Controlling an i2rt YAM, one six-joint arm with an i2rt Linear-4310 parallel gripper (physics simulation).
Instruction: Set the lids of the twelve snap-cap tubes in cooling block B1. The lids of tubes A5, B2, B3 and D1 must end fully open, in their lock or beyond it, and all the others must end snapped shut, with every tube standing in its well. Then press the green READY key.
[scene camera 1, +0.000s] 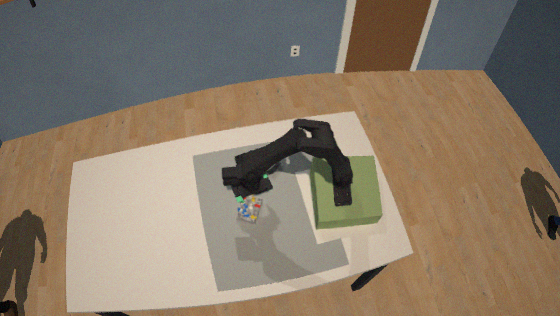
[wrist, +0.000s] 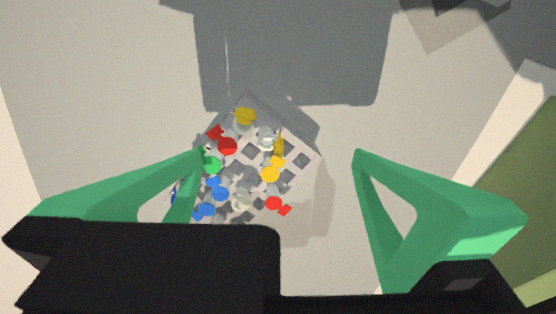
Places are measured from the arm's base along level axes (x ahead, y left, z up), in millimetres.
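Pixels of known places: gripper, fingertip midpoint: (scene camera 1: 252, 194) (wrist: 277, 157); arm's base, origin of the base link: (scene camera 1: 341, 182).
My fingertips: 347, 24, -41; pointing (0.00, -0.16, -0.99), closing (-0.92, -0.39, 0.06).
Ahead of a thing's pixels: the offset from my fingertips to its top centre, as dx, dy, dz. "*": to the spot under its first point. Level surfaces: height alone.
Cooling block B1 @[+13, +43, -27] (scene camera 1: 242, 218) (wrist: 314, 156) lies below my open, empty gripper (scene camera 1: 252, 187) (wrist: 278, 152), left of the midline between the fingers in the wrist view. There, a yellow lid @[+27, -17, +2] (wrist: 245, 115) at the far corner and another yellow lid @[+2, -4, +0] (wrist: 278, 145) stand open beside their tubes. A red lid @[+31, +10, -11] (wrist: 227, 146), a green lid @[+36, +26, -8] (wrist: 212, 165), two blue lids @[+24, +49, -11] (wrist: 220, 194) @[+30, +66, -11] (wrist: 206, 209), a yellow lid @[-3, +20, -11] (wrist: 270, 174) and a second red lid @[-16, +43, -11] (wrist: 273, 203) look flat over their tubes. One clear tube @[* +9, +43, -5] (wrist: 242, 199) shows an open mouth. The left finger and gripper body hide the near part. The READY key does not show.
The block stands on a grey mat @[dz -57] (scene camera 1: 210, 250) on the white table @[dz -60] (scene camera 1: 130, 225). A green box (scene camera 1: 367, 200) (wrist: 525, 165) stands to the right, partly under the black arm (scene camera 1: 270, 155). The arm's shadow falls across the mat. Human shadows lie on the floor at both sides.
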